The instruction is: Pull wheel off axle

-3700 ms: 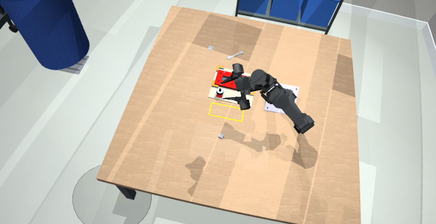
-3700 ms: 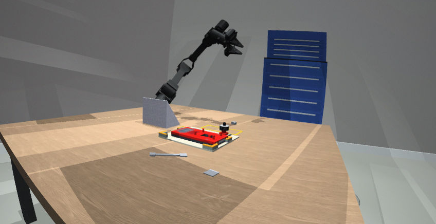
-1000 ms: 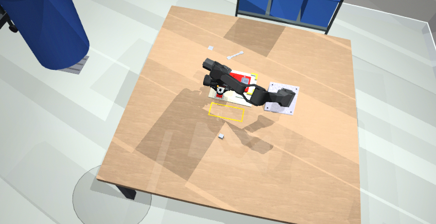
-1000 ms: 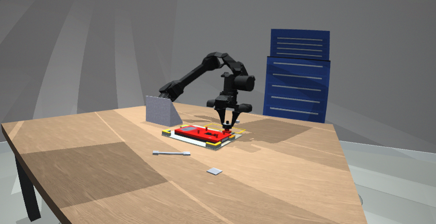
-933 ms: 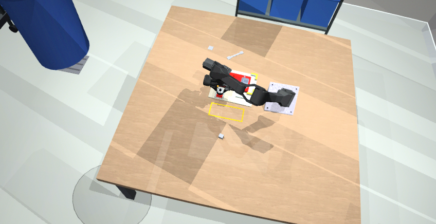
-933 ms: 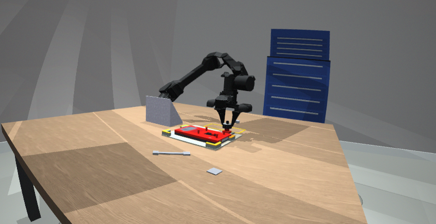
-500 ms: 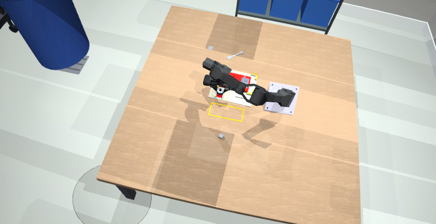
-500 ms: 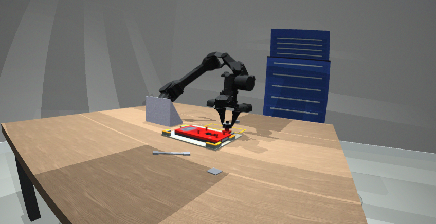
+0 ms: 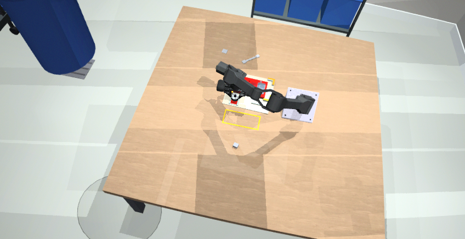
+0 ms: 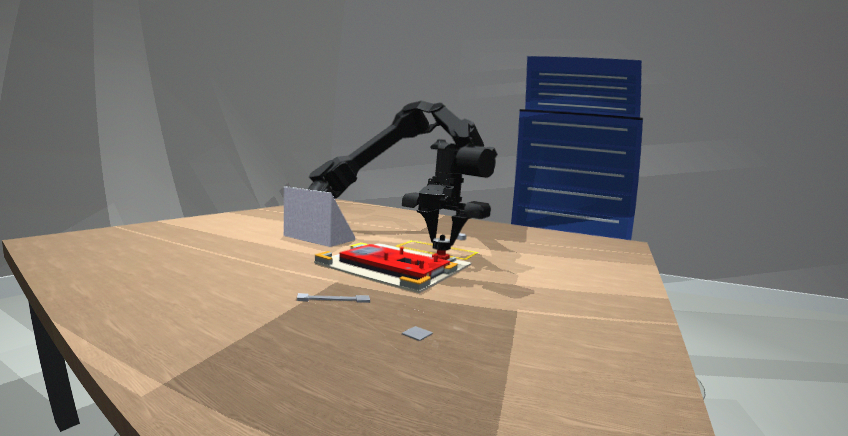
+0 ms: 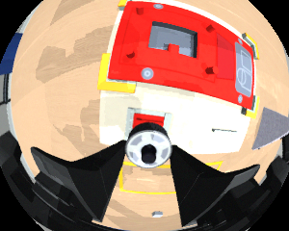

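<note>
The dark wheel is right at my gripper tip. Also, from my gripper tip: grey bar (32 cm to the right, 4 cm below, 3 cm behind); then small grey cube (25 cm to the left, 6 cm behind, 3 cm below).
</note>
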